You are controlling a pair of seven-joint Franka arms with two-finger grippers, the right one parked.
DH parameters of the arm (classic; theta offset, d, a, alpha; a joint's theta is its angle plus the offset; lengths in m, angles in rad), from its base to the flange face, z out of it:
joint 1: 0 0.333 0 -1.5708
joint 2: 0 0 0 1.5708
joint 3: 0 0.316 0.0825 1.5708
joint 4: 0 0 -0.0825 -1.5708
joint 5: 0 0.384 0 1.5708
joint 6: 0 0 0.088 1.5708
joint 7: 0 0.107 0 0
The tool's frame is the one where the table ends.
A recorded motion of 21 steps. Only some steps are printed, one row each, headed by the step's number.
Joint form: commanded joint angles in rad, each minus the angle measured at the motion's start. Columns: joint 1, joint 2, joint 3, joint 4, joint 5, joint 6, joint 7.
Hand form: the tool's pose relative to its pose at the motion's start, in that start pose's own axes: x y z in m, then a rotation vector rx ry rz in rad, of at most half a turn. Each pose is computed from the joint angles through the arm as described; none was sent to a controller.
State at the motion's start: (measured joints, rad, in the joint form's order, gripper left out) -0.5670 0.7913 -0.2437 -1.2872 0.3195 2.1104 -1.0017
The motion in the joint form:
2: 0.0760 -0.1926 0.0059 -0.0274 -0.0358 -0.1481 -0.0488
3: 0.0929 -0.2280 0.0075 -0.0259 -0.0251 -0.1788 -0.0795
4: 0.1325 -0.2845 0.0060 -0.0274 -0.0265 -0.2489 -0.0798
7: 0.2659 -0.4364 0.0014 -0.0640 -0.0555 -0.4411 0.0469
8: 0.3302 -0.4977 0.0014 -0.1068 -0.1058 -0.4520 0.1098
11: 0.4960 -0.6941 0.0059 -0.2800 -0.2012 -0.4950 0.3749
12: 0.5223 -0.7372 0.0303 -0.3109 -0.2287 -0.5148 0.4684
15: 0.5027 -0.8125 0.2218 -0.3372 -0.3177 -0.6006 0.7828
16: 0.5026 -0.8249 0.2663 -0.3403 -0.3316 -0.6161 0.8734
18: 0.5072 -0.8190 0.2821 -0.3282 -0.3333 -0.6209 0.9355
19: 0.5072 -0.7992 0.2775 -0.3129 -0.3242 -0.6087 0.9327
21: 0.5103 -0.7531 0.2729 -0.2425 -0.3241 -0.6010 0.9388
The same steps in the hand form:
2: 0.0402 -0.0591 -0.1086 0.0190 0.0256 -0.1563
3: 0.0486 -0.0737 -0.1308 0.0296 0.0456 -0.2056
4: 0.0612 -0.1043 -0.1619 0.0576 0.0464 -0.2523
7: 0.0822 -0.2030 -0.2267 0.1451 -0.0114 -0.2772
8: 0.0875 -0.2410 -0.2431 0.1217 -0.0404 -0.2846
11: 0.0738 -0.3434 -0.2751 0.1018 -0.1140 -0.1950
12: 0.0696 -0.3711 -0.2830 0.0892 -0.1366 -0.1554
15: 0.0649 -0.4598 -0.3039 0.0069 -0.2115 -0.0219
16: 0.0641 -0.4830 -0.3077 -0.0162 -0.2206 0.0235
18: 0.0674 -0.4935 -0.3093 -0.0250 -0.2190 0.0649
19: 0.0742 -0.4908 -0.3058 -0.0156 -0.2103 0.0668
21: 0.0909 -0.4875 -0.3118 -0.0180 -0.1783 0.0741

